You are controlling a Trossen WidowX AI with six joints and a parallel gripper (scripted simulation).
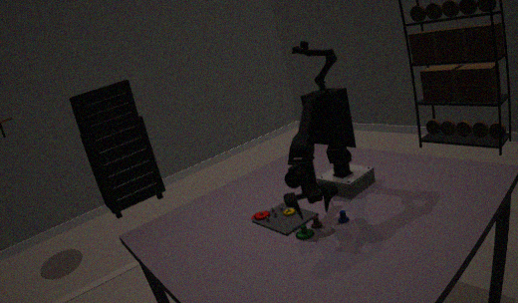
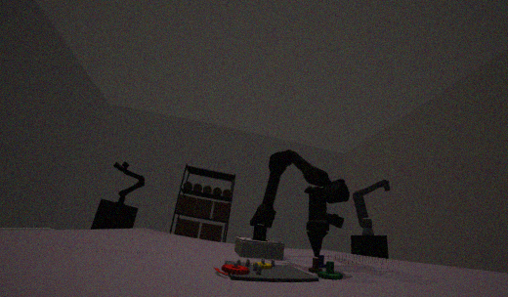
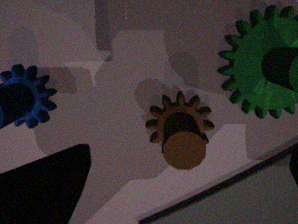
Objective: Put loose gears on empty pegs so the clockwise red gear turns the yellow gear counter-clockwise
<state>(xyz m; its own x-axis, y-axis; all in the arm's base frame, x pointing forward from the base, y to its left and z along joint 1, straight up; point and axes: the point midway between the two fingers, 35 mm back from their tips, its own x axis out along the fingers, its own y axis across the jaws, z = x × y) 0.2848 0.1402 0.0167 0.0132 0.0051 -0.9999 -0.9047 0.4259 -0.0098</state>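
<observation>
Now: gripper tip 24 cm to the left of the red gear, 9 cm short of it and 3 cm above it. The rest, counted from my gripper tip: green gear (6 cm ahead, 3 cm below, 1 cm to the left); then blue gear (8 cm behind, 6 cm to the left, 3 cm below); then yellow gear (16 cm to the right, 3 cm below).
</observation>
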